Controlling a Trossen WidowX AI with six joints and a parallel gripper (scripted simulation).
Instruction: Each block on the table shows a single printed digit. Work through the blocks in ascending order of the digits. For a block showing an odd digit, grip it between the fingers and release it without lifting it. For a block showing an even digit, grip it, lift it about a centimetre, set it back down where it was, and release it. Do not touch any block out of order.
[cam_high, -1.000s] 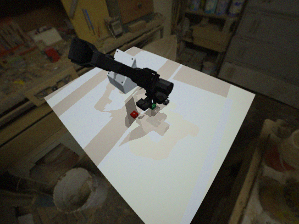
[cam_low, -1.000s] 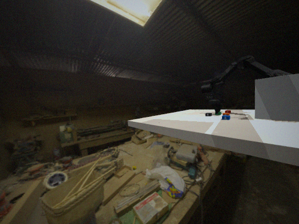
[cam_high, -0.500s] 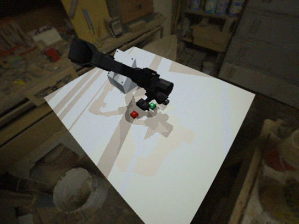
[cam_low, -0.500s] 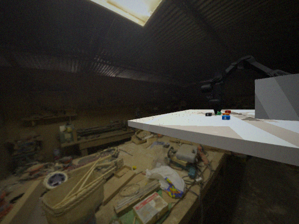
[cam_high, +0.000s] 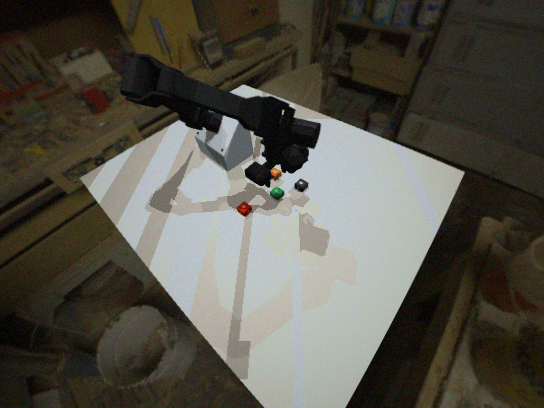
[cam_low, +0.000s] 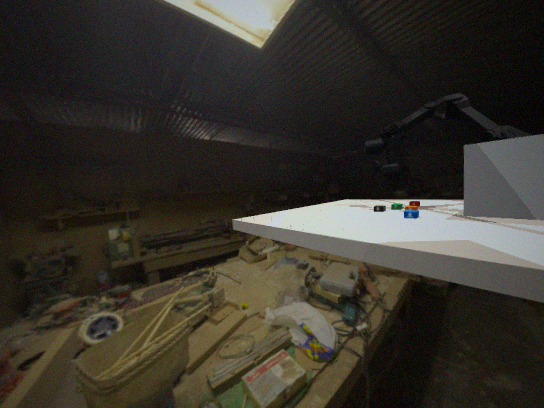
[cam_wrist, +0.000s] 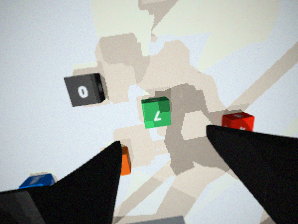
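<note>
Now: gripper tip 6 cm above the green block. From my gripper tip the other things lie so: black block (7 cm to the left, 6 cm below, 5 cm ahead); then orange block (6 cm to the left, 6 cm below, 6 cm behind); then red block (11 cm to the right, 6 cm below, 4 cm behind).
</note>
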